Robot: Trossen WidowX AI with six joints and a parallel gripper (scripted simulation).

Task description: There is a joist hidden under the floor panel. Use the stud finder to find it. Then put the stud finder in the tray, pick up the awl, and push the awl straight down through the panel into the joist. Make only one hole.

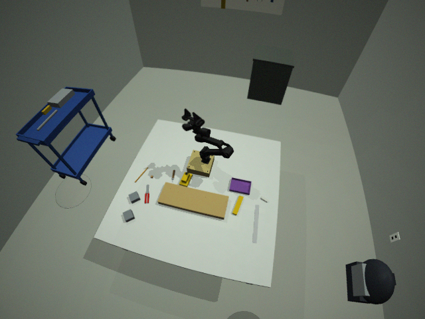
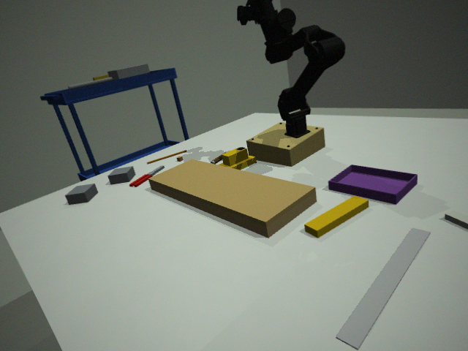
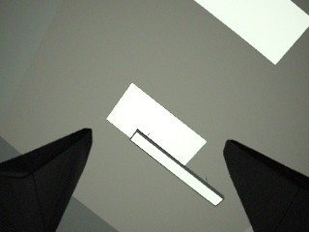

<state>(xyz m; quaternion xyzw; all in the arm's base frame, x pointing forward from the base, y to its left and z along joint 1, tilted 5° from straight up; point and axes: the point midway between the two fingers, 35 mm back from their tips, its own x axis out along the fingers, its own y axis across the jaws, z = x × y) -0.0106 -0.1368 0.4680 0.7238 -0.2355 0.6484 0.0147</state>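
Now: gripper tip 18 cm short of the yellow stud finder, 2 cm to the right of it and 53 cm above it. Also, from my gripper tip: purple tray (7 cm ahead, 46 cm to the left, 56 cm below); then awl (22 cm ahead, 9 cm to the right, 57 cm below); then thin wooden stick (30 cm ahead, 35 cm to the right, 57 cm below).
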